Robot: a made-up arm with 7 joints.
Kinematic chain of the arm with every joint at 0, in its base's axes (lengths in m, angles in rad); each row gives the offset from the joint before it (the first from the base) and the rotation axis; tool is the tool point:
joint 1: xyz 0 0 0.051 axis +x
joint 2: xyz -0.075 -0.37 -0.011 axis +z
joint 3: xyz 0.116 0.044 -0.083 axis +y
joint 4: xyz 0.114 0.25 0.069 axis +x
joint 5: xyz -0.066 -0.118 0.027 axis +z
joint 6: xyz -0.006 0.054 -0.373 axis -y
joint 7: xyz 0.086 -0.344 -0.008 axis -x
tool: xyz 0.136 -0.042 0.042
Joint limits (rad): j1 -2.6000..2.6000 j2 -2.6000..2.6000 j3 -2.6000..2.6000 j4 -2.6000..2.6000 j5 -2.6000..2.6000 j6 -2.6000..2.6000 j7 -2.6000..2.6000
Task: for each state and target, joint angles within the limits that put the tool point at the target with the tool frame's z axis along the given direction. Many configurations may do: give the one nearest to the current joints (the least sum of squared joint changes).
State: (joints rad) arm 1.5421 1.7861 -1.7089 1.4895 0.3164 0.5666 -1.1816
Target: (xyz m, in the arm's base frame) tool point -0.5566 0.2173 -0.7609 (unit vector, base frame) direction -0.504 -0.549 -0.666
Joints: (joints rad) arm 2.1856 2.3197 -1.9782 2.0231 0.5774 0.6989 -1.9123
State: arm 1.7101 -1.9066 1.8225 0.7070 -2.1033 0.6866 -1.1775
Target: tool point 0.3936 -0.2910 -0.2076 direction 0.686 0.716 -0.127
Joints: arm 1.0899 -1.0204 2.3854 0.0906 -2.5229 0.9135 -0.4224
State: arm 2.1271 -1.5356 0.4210 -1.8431 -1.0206 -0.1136 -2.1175
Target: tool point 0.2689 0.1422 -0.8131 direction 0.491 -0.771 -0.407
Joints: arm 2.4610 -1.7140 0.0585 -2.3168 -0.5332 0.2290 -1.7837
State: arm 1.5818 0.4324 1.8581 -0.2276 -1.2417 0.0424 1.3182
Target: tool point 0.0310 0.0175 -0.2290 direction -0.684 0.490 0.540
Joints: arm 1.8460 1.0661 1.9010 -0.1168 -1.0781 0.9195 1.0572
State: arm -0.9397 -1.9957 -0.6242 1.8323 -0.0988 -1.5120 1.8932
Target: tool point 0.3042 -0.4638 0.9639 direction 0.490 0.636 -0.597
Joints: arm -1.7097 -2.1278 -0.4110 1.0261 -0.1286 -2.2316 2.1818
